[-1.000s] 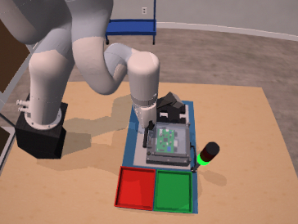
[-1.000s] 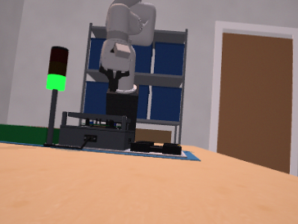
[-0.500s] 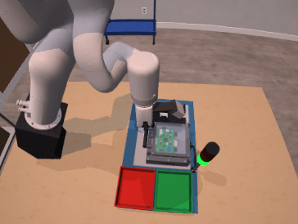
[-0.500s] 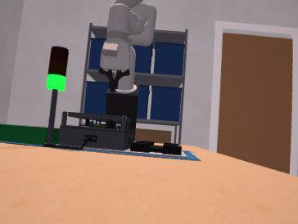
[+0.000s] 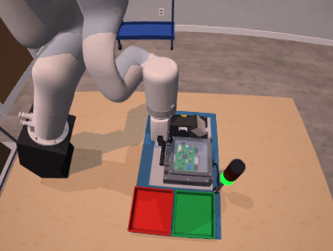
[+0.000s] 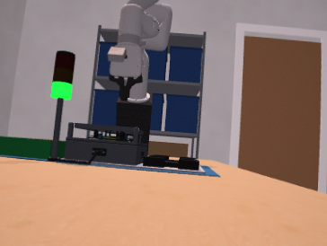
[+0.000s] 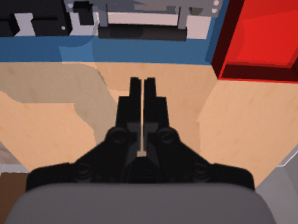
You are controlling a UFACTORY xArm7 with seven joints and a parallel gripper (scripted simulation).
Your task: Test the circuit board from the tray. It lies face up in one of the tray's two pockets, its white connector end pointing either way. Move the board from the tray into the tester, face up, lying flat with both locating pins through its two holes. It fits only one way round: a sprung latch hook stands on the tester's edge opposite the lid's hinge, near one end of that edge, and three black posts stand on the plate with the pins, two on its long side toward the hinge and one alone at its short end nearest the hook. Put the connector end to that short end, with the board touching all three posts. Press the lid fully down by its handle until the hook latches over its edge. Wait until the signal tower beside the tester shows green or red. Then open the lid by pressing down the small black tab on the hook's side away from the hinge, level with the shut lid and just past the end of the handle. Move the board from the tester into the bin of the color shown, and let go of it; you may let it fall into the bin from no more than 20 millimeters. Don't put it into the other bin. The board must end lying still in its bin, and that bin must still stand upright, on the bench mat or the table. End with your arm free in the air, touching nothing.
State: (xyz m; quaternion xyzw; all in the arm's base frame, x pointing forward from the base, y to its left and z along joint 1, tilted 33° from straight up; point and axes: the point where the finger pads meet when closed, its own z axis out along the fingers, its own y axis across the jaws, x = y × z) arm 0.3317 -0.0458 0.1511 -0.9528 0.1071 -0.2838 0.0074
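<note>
Right now the latch hook is 4 cm ahead of my hand, 5 cm to the left of it and 12 cm below it. Round my hand: tester's clear lid: 8 cm ahead, 2 cm to the right, 12 cm below; tester's plate: 9 cm ahead, 2 cm to the right, 14 cm below; green circuit board: 8 cm ahead, 2 cm to the right, 14 cm below.
</note>
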